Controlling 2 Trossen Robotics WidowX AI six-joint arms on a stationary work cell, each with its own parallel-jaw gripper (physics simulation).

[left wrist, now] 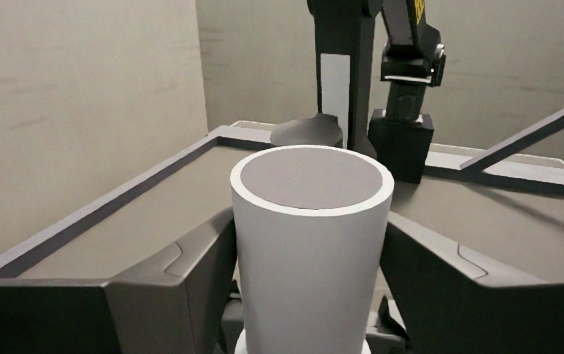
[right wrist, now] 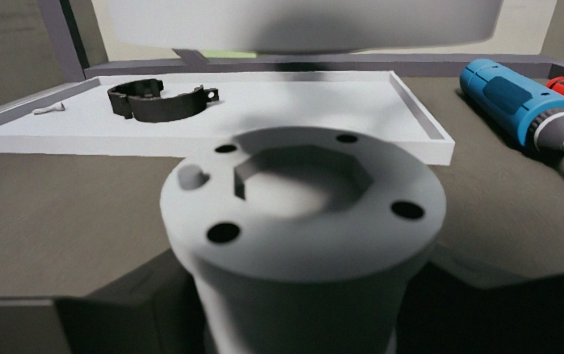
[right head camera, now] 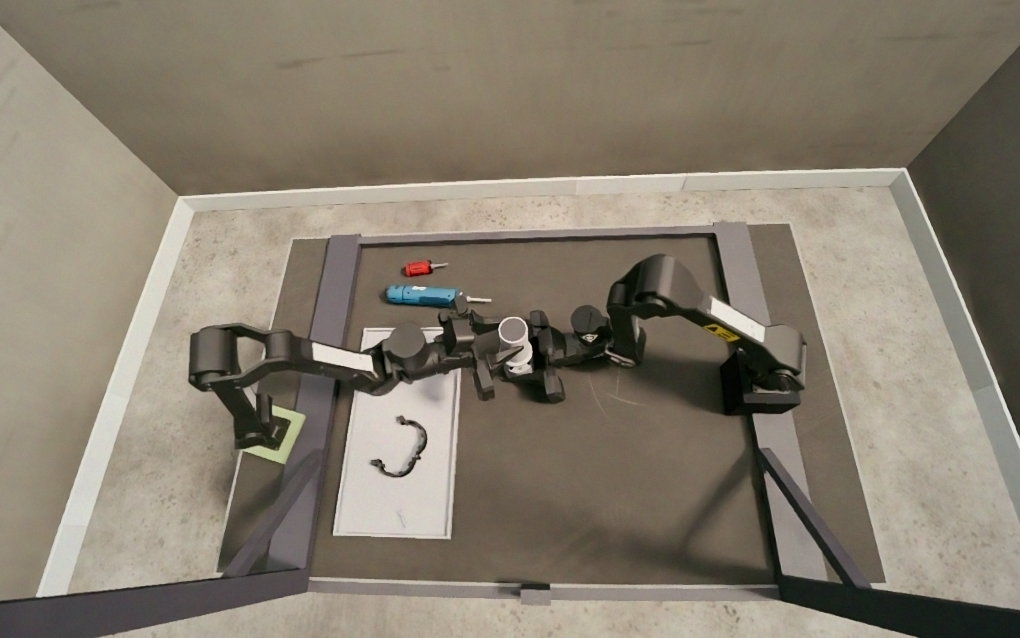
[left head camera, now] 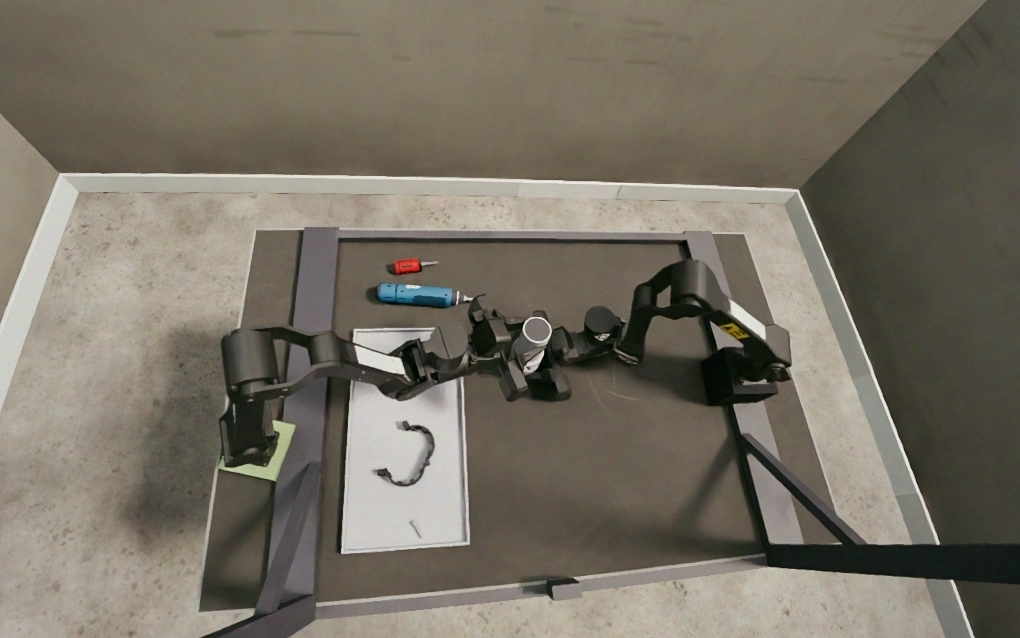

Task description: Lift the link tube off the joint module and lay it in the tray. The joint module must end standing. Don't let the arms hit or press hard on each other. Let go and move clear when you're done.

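Frame: origin at the left arm's base, x ahead, y left, z up, level; millimetres.
Seen in the pictures: left gripper, fingertip midpoint: (left wrist: 305,218) (right head camera: 518,333) (left head camera: 539,333); right gripper, fingertip midpoint: (right wrist: 293,235) (right head camera: 507,366); left arm's base, origin of the base link: (right head camera: 271,431) (left head camera: 256,446); right arm's base, origin of the base link: (left wrist: 401,118) (right head camera: 768,376) (left head camera: 750,369).
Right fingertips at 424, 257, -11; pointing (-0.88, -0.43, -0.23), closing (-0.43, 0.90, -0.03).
Note:
Offsets run from my right fingertips to a thing's top centre, as dx, dy, dz. "spot": to the spot under its first point.
The grey-white link tube @(+20, +12, +172) (left head camera: 536,332) (right head camera: 513,332) (left wrist: 310,250) (right wrist: 310,25) is upright, its lower end apart from and above the joint module. My left gripper (left head camera: 520,349) (right head camera: 502,353) (left wrist: 305,218) is shut on the tube. The white joint module @(+21, +10, +44) (right head camera: 519,367) (right wrist: 310,245) is upright, with its holed top face and central recess exposed in the right wrist view. My right gripper (left head camera: 547,355) (right head camera: 541,357) (right wrist: 293,235) is shut on it below the flange. The module's base is hidden. The white tray @(-173, -167, -5) (left head camera: 376,519) (right head camera: 361,511) (right wrist: 100,145) is at left, partly under the left arm.
A black curved clamp @(spot: -123, -186, -17) (left head camera: 430,445) (right head camera: 422,440) (right wrist: 165,107) and a small pale piece @(-109, -335, -6) (left head camera: 415,528) (right head camera: 400,519) (right wrist: 50,108) lie in the tray. A blue screwdriver @(-196, +119, +20) (left head camera: 417,294) (right head camera: 422,295) and a red one @(-249, +189, +9) (left head camera: 406,265) (right head camera: 417,268) lie behind it. The two grippers are close together.

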